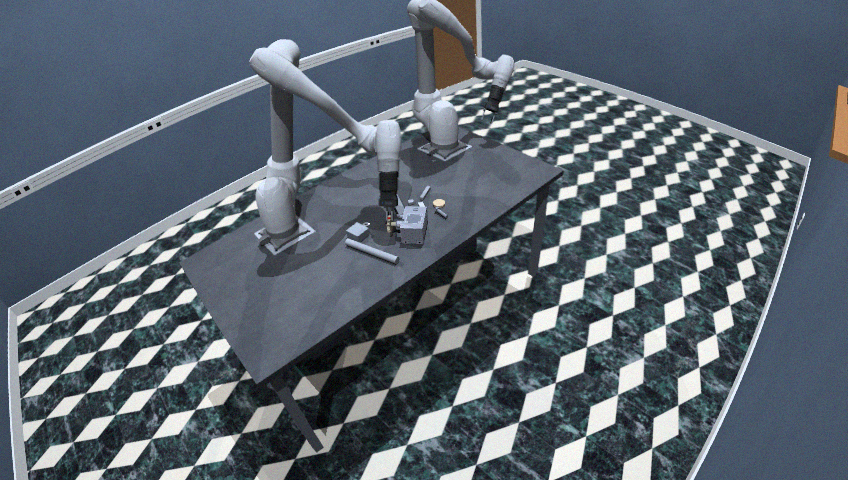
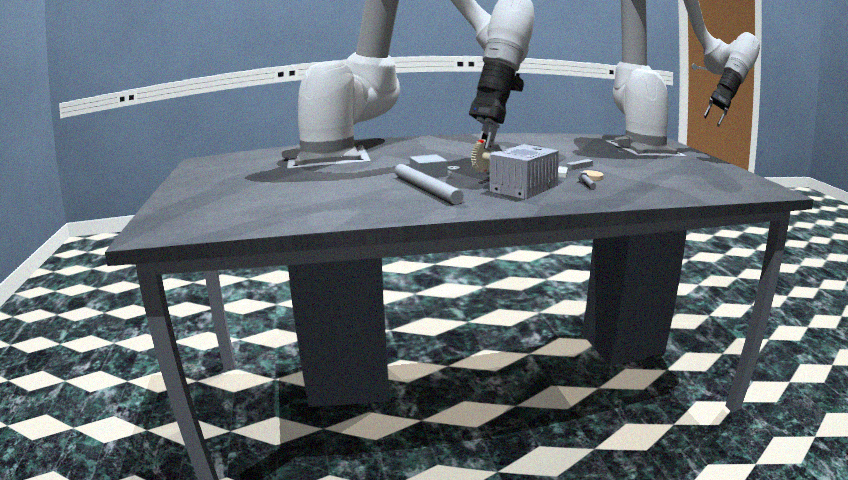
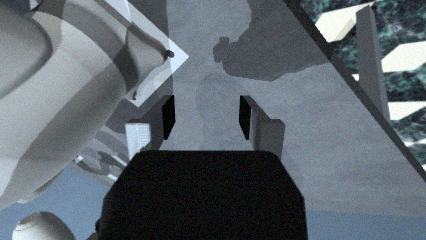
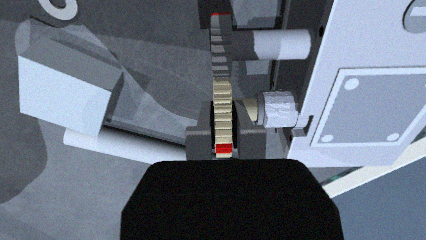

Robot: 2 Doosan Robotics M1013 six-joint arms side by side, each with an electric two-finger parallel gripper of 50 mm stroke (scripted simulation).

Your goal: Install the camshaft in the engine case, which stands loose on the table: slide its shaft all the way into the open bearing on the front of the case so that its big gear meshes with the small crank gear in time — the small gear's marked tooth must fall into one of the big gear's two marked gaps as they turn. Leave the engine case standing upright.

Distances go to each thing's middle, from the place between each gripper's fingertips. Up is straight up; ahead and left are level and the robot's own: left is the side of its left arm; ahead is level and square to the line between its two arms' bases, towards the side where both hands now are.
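Labels:
My right gripper (image 2: 484,149) is 110 mm to the left of the grey block (image 4: 58,84), 100 mm past it and 70 mm above it.
Counting from my left hand (image 2: 711,121), I find the grey block 16 cm ahead, 103 cm to the right and 13 cm below.

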